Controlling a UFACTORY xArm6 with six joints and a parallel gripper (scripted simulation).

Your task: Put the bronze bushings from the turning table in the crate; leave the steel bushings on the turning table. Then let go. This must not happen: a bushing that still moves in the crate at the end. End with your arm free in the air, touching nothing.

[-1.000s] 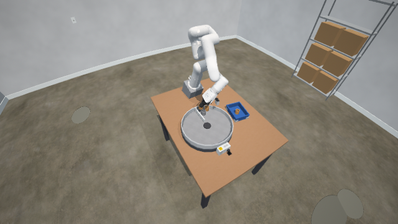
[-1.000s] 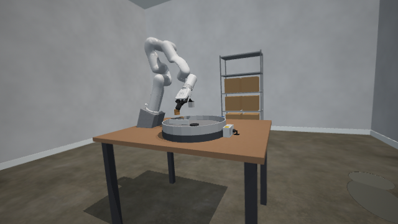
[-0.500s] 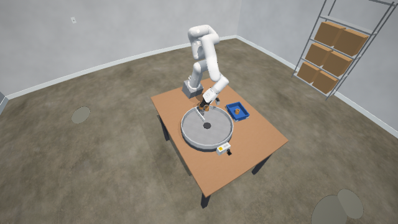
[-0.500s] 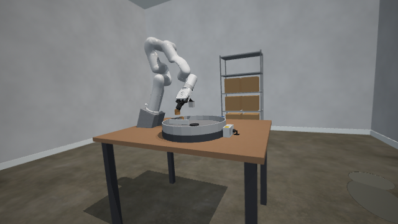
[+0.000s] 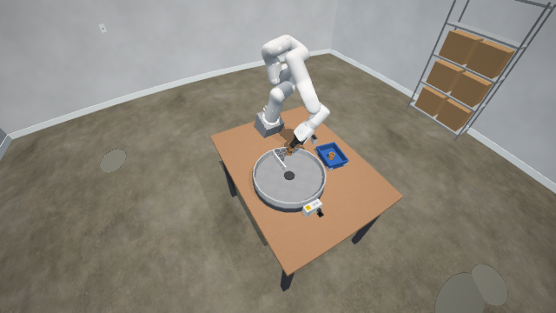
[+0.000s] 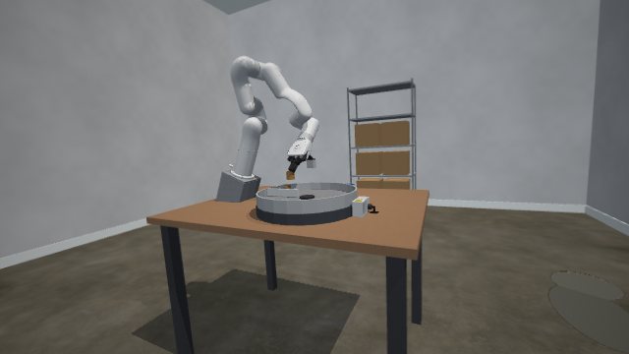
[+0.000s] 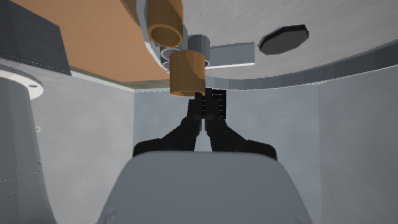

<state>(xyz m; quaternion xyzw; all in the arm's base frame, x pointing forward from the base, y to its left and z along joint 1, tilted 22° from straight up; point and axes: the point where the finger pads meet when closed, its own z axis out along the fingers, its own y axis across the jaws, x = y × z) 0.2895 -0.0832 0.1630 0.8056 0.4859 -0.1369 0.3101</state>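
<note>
Now: the blue crate 130 mm ahead of my hand, 240 mm to the left of it and 150 mm below it. Also, from my hand: round grey turning table 100 mm ahead, 110 mm to the right, 120 mm below.
</note>
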